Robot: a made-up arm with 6 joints. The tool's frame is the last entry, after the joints. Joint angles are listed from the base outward.
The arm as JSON. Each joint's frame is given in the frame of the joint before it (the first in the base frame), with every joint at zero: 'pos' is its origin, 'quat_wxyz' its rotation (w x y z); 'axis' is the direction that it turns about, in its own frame. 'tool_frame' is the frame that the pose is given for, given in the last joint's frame.
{
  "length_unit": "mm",
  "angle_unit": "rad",
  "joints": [
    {
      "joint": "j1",
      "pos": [
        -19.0,
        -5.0,
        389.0
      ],
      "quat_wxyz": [
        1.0,
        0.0,
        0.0,
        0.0
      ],
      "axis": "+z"
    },
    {
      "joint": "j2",
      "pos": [
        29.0,
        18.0,
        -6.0
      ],
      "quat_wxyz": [
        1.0,
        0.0,
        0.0,
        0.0
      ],
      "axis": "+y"
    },
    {
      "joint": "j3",
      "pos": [
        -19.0,
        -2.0,
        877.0
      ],
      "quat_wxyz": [
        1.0,
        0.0,
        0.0,
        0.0
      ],
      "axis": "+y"
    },
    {
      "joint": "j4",
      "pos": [
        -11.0,
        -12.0,
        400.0
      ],
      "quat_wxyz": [
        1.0,
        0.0,
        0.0,
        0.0
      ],
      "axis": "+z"
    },
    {
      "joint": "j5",
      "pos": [
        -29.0,
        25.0,
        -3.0
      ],
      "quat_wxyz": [
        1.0,
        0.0,
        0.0,
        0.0
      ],
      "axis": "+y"
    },
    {
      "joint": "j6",
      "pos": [
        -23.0,
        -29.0,
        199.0
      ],
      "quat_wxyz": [
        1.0,
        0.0,
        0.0,
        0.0
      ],
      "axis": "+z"
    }
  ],
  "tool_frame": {
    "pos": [
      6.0,
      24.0,
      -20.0
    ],
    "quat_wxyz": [
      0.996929,
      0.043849,
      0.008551,
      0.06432
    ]
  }
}
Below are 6 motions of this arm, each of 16 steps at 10 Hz.
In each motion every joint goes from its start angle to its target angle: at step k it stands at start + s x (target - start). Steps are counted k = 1, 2, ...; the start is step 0. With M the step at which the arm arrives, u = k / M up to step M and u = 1 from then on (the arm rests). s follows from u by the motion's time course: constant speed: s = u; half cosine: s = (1 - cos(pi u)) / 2; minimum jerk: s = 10 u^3 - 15 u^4 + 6 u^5.
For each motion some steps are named. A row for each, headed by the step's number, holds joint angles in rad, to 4 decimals.
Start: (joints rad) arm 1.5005 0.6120 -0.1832 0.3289 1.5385 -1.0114
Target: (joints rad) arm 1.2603 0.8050 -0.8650 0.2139 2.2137 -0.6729
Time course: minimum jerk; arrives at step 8
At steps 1, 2, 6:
1: 1.4966 0.6151 -0.1941 0.3271 1.5493 -1.0060
2: 1.4756 0.6320 -0.2538 0.3170 1.6084 -0.9764
6: 1.2852 0.7850 -0.7944 0.2258 2.1438 -0.7079

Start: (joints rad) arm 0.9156 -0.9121 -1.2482 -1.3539 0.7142 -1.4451
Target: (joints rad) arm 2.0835 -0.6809 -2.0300 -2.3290 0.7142 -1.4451
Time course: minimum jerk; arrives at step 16
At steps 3, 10, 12, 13, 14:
3: 0.9726 -0.9008 -1.2863 -1.4015 0.7142 -1.4451
10: 1.7621 -0.7445 -1.8148 -2.0606 0.7142 -1.4451
12: 1.9626 -0.7048 -1.9491 -2.2281 0.7142 -1.4451
13: 2.0265 -0.6922 -1.9919 -2.2814 0.7142 -1.4451
14: 2.0648 -0.6846 -2.0175 -2.3133 0.7142 -1.4451

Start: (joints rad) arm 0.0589 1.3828 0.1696 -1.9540 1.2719 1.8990
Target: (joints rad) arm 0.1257 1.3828 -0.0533 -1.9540 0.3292 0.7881
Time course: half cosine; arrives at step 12
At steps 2, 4, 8, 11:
2: 0.0634 1.3828 0.1547 -1.9540 1.2088 1.8246
4: 0.0756 1.3828 0.1139 -1.9540 1.0362 1.6213
8: 0.1090 1.3828 0.0024 -1.9540 0.5649 1.0658
11: 0.1246 1.3828 -0.0495 -1.9540 0.3453 0.8070

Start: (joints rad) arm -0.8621 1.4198 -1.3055 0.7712 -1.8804 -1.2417
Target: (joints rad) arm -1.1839 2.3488 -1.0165 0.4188 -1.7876 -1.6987
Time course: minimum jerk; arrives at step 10
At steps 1, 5, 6, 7, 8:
1: -0.8649 1.4278 -1.3030 0.7682 -1.8796 -1.2456
5: -1.0230 1.8843 -1.1610 0.5950 -1.8340 -1.4702
6: -1.0817 2.0539 -1.1082 0.5307 -1.8171 -1.5536
7: -1.1314 2.1973 -1.0636 0.4763 -1.8027 -1.6242
8: -1.1653 2.2950 -1.0332 0.4392 -1.7930 -1.6722

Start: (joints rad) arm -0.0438 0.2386 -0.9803 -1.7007 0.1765 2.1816
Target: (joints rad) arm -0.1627 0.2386 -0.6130 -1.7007 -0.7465 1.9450
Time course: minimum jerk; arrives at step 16
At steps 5, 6, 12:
5: -0.0652 0.2386 -0.9142 -1.7007 0.0104 2.1390
6: -0.0765 0.2386 -0.8792 -1.7007 -0.0775 2.1165
12: -0.1504 0.2386 -0.6510 -1.7007 -0.6510 1.9695

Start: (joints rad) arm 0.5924 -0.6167 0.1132 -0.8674 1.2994 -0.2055
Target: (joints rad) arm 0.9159 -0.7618 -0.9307 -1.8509 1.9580 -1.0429
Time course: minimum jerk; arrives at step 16
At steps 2, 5, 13, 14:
2: 0.5976 -0.6190 0.0964 -0.8832 1.3100 -0.2189
5: 0.6506 -0.6428 -0.0747 -1.0444 1.4180 -0.3562
13: 0.9001 -0.7547 -0.8798 -1.8029 1.9259 -1.0021
14: 0.9107 -0.7595 -0.9139 -1.8351 1.9474 -1.0295

